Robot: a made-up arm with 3 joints. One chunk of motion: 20 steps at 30 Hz.
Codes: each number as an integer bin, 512 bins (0 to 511) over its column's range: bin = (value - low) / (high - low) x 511, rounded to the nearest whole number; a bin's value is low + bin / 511 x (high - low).
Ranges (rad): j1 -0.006..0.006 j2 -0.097..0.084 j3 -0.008..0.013
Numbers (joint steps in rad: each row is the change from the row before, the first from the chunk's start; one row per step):
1: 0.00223 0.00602 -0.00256
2: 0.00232 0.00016 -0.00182
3: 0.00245 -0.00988 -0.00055
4: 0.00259 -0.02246 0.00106
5: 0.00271 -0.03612 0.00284
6: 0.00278 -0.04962 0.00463
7: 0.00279 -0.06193 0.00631
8: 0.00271 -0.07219 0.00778
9: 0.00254 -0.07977 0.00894
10: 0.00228 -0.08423 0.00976
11: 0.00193 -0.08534 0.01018
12: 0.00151 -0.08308 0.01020
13: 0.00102 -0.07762 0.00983
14: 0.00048 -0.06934 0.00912
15: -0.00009 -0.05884 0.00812
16: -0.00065 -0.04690 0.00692
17: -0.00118 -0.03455 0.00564
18: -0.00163 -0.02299 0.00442
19: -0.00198 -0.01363 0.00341
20: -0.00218 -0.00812 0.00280
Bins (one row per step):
1: 350 291 132
2: 354 274 150
3: 360 246 181
4: 366 210 220
5: 371 172 264
6: 374 134 307
7: 374 99 348
8: 371 70 384
9: 364 49 412
10: 353 36 432
11: 338 33 442
12: 320 39 443
13: 299 55 434
14: 276 78 417
15: 252 108 392
16: 228 141 363
17: 205 176 332
18: 186 209 302
19: 171 235 278
20: 163 251 263

